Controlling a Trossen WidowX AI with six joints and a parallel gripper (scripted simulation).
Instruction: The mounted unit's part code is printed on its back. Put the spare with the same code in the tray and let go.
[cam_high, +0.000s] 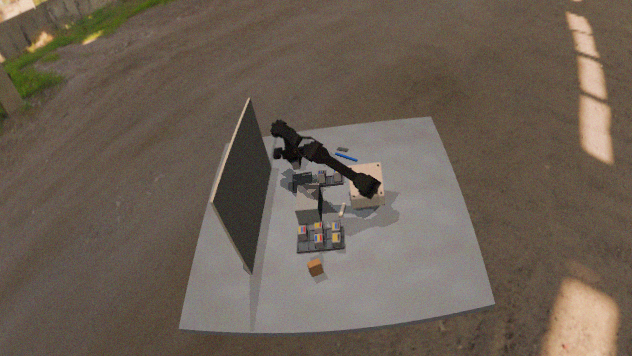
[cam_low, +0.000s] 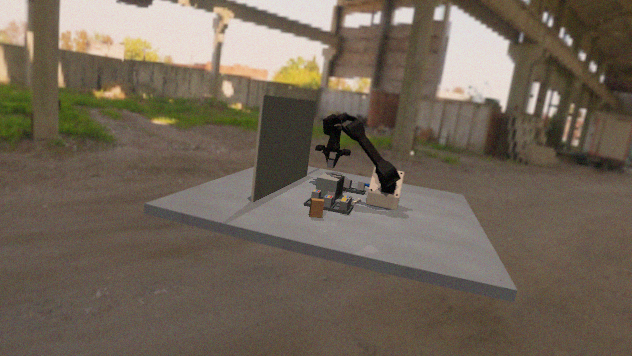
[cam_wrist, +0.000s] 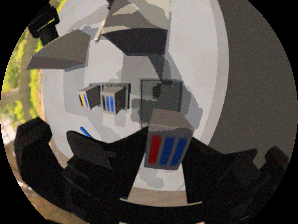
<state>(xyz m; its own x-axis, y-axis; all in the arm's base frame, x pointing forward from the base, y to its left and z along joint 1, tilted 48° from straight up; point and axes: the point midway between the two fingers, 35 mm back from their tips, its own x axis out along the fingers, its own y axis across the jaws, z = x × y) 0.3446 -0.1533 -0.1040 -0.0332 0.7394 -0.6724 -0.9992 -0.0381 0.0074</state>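
Right now the dark tray is 110 mm below my gripper tip. Also, from my gripper tip: grey mounted unit: 60 mm behind, 220 mm to the left, 60 mm below; then spare: 20 mm above; then blue stick: 230 mm behind, 160 mm to the right, 110 mm below.
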